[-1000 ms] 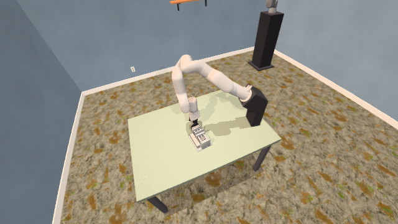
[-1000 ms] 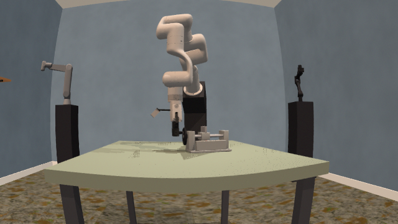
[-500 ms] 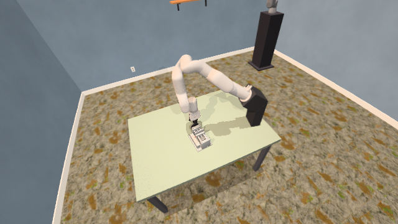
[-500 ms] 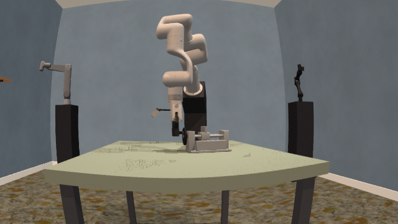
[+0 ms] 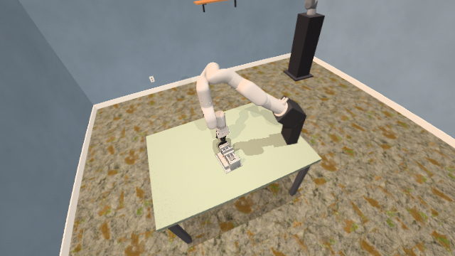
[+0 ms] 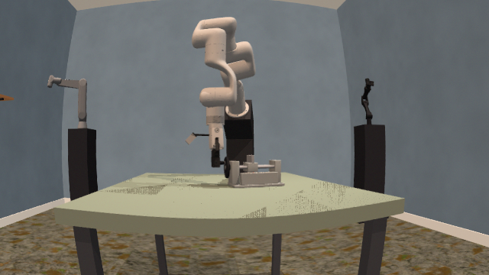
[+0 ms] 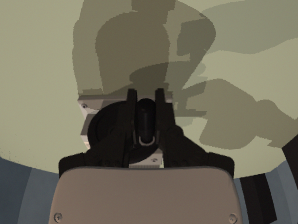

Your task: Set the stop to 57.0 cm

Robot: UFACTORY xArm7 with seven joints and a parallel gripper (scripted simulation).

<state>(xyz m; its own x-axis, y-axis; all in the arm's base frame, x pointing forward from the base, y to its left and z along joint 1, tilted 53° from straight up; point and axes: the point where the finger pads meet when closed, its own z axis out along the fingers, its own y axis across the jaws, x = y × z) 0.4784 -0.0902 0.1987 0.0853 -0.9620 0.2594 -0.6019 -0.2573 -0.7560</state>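
My gripper is now 14 cm to the right of the grey stop block, 2 cm short of it and 1 cm above it. The rest, counted from my hand: black handwheel (2 cm to the left, 1 cm below).
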